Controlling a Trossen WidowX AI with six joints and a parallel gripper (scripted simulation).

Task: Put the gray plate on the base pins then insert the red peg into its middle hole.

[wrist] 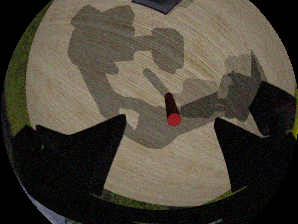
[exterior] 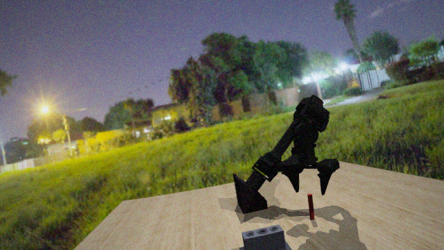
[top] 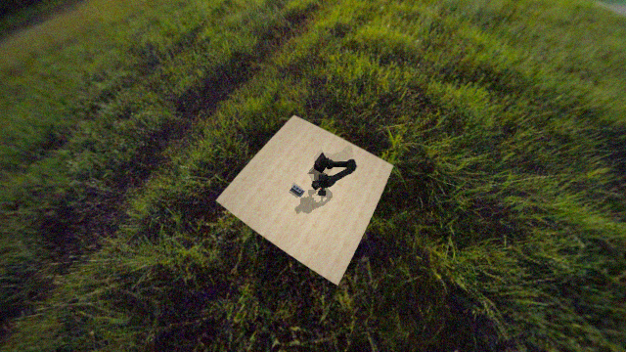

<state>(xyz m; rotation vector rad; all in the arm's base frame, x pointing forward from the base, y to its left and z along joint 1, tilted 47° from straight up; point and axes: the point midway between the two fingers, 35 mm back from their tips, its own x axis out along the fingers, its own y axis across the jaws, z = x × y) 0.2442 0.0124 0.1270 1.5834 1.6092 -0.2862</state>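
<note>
Right now the red peg is 40 mm below my gripper tip. The rest, counted from my gripper tip: gray plate 90 mm ahead, 200 mm to the right, 40 mm below.
</note>
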